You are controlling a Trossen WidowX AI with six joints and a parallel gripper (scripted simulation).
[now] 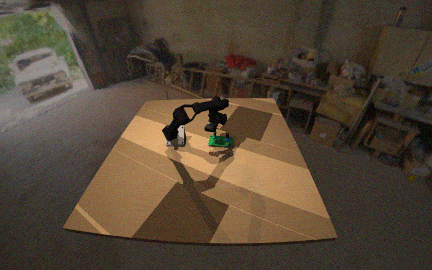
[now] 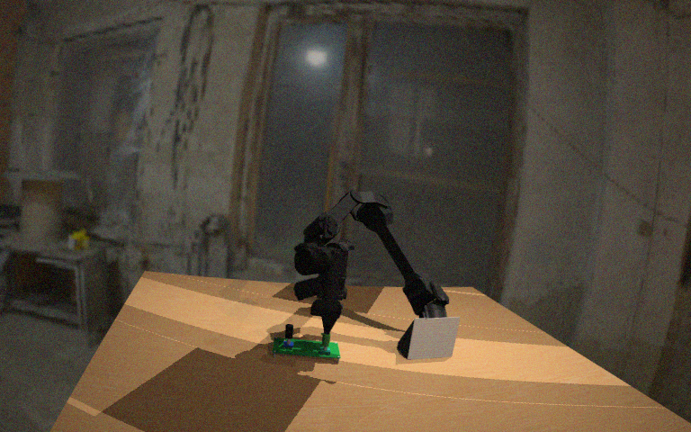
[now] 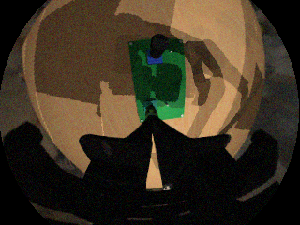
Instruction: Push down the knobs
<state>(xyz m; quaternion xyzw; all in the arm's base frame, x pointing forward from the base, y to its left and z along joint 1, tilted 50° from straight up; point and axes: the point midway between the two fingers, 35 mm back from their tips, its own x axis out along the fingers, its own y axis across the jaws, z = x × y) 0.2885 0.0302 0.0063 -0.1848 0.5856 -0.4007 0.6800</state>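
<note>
The green knob is 10 mm below my gripper tip. Also, from my gripper tip: black knob (80 mm ahead, 30 mm to the right, 10 mm below).
</note>
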